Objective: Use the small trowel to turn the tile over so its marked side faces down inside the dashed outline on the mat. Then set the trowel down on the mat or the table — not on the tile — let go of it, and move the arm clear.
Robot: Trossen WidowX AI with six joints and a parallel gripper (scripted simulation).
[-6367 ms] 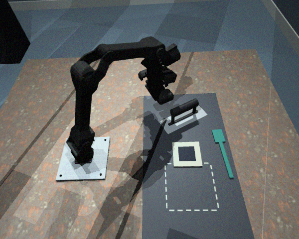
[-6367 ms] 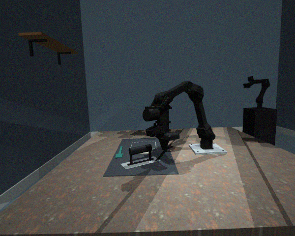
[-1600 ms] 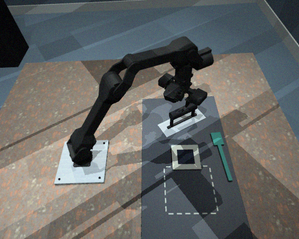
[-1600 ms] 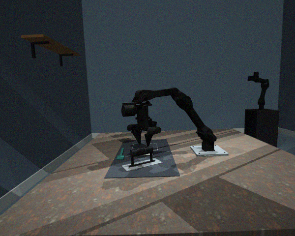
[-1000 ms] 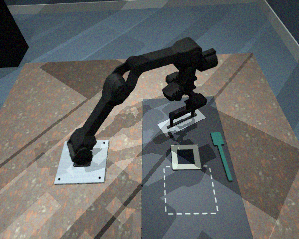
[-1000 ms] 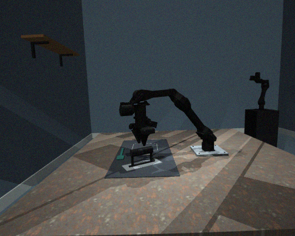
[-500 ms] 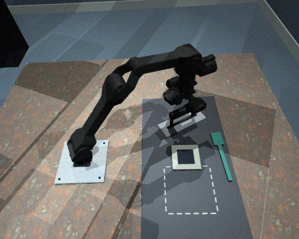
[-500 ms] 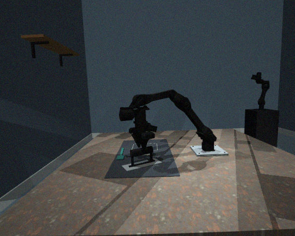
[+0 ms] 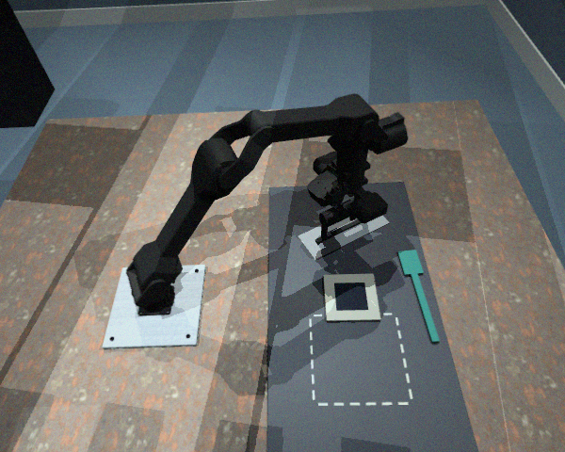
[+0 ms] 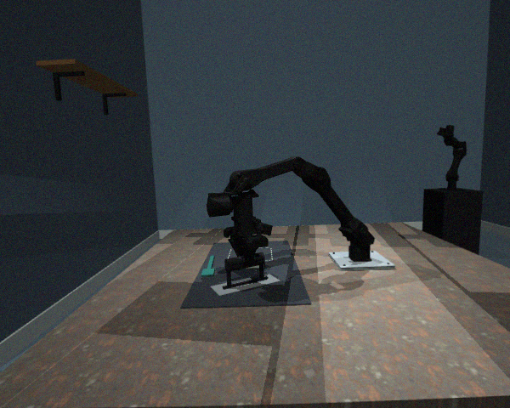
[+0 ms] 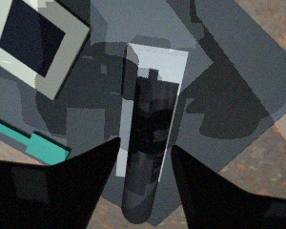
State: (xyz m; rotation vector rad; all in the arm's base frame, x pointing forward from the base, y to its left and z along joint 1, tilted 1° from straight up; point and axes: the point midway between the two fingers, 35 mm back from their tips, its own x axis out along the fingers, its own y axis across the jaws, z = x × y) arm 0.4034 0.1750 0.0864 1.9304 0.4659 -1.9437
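Now: the dark trowel 20 mm behind my gripper tip, 10 mm to the right of it and 20 mm below it. Also, from my gripper tip: grey mat: 170 mm to the right, 80 mm below; tile: 180 mm to the right, 60 mm below; green spatula-shaped tool: 140 mm ahead, 150 mm to the right, 60 mm below.
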